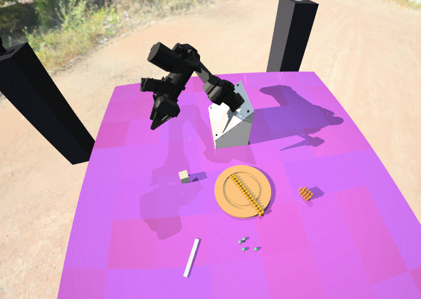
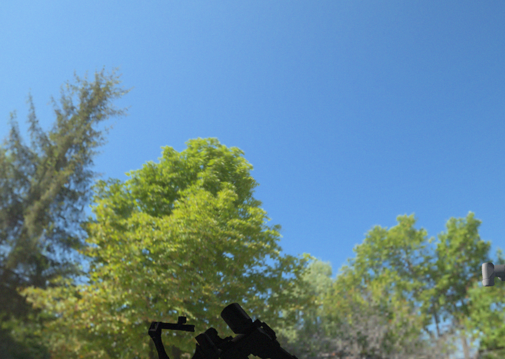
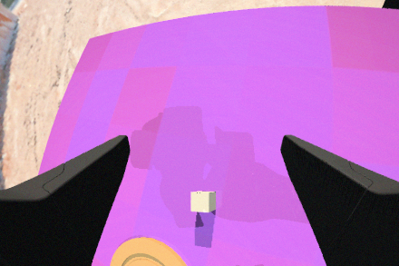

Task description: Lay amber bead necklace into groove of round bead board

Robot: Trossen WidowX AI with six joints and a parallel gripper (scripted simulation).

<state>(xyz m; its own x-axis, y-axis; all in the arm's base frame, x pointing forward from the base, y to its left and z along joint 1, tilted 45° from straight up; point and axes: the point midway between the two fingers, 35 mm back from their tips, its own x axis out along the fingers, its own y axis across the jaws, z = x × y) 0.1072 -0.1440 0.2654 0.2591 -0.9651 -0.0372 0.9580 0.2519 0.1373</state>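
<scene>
Now: the round tan bead board 18 cm ahead of my gripper tip, 25 cm to the left of it and 22 cm below it. From my gripper tip the other things lie so: small cream cube (8 cm ahead, 6 cm to the left, 21 cm below); white bar (35 cm ahead, 2 cm to the left, 23 cm below).
</scene>
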